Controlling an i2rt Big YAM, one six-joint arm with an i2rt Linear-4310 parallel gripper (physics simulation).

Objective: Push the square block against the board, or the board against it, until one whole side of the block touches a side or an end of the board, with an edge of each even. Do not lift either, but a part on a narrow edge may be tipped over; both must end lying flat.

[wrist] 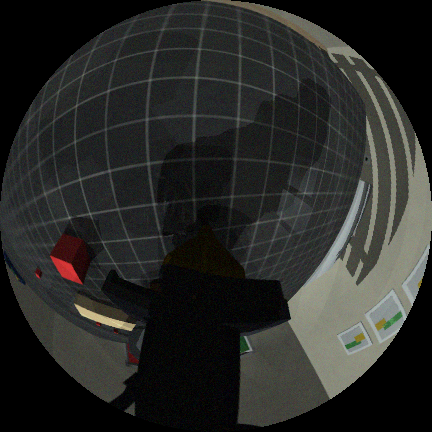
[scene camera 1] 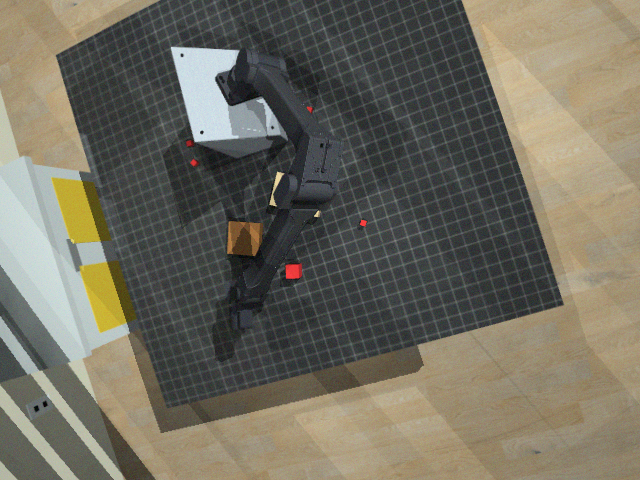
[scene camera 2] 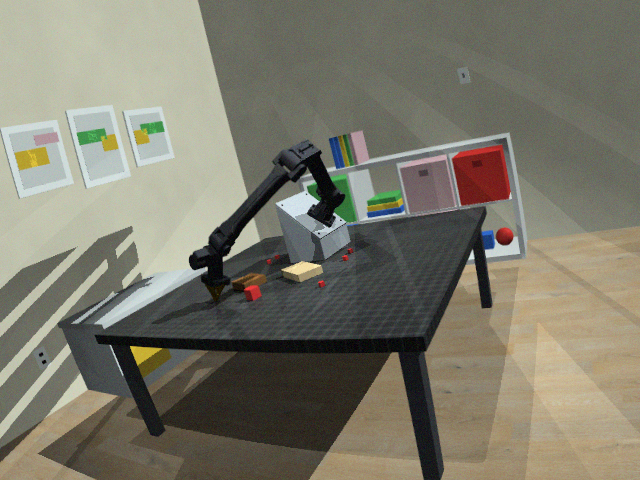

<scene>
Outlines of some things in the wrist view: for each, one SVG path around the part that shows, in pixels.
My gripper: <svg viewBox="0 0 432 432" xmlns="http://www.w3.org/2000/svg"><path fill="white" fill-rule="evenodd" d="M203 224L196 235L165 255L158 273L161 292L122 279L114 269L109 270L100 290L128 316L146 323L135 388L140 389L140 396L151 404L170 411L178 406L178 401L202 403L202 410L214 416L233 410L239 402L239 336L251 335L281 324L290 319L287 300L283 297L280 281L245 278L244 268L218 241L210 225Z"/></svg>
A pale tan board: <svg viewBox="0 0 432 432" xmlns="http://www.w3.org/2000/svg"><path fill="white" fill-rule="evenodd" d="M75 292L73 303L81 315L121 329L132 330L134 327L135 319L128 316L121 309L99 303Z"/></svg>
A red cube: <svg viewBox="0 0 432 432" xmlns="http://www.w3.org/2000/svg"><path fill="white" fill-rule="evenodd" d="M62 233L49 255L62 277L83 284L90 263L84 241L81 238Z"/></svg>
</scene>
